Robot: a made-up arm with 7 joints.
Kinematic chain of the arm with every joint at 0, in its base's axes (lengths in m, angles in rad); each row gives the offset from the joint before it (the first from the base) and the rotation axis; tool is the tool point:
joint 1: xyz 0 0.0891 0 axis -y
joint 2: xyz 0 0.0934 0 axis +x
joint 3: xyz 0 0 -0.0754 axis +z
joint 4: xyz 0 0 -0.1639 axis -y
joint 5: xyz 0 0 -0.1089 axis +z
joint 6: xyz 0 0 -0.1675 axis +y
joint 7: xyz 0 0 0 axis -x
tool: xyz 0 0 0
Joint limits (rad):
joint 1: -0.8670..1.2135
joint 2: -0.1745..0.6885
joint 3: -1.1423..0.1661
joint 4: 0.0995..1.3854
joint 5: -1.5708..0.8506
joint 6: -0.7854..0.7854
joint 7: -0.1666..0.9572
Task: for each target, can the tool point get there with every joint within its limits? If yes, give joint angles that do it. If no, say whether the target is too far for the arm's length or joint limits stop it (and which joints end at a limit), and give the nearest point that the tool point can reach.
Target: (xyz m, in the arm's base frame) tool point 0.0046 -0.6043 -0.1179
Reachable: no: too far | nearest point 0.0104 -0.1112 -0.2677 | short by 0.515 m
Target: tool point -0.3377 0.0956 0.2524
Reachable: no: joint limits stop it (at a limit: joint 1, joint 3, joint 4) | nearest point -0.1405 -0.0761 -0.2673 | short by 0.582 m
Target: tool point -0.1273 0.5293 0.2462
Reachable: no: joint limits stop it (at a limit: joint 1, joint 2, joint 3, joint 4) | nearest point 0.2769 0.4016 0.1826 | short by 0.429 m
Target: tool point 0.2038 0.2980 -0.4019
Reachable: yes | joints 0.0721 0.5699 -0.6293 0.8952 -1.0266 -0.2292 0.0314
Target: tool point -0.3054 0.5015 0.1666
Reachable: no: joint limits stop it (at a limit: joint 1, joint 2, joint 3, joint 4) | nearest point -0.3075 0.4900 -0.2760 | short by 0.443 m
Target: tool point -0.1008 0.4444 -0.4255
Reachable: yes | joints -0.4234 0.5654 -0.1071 0.3066 -0.8697 0.0250 0.1455
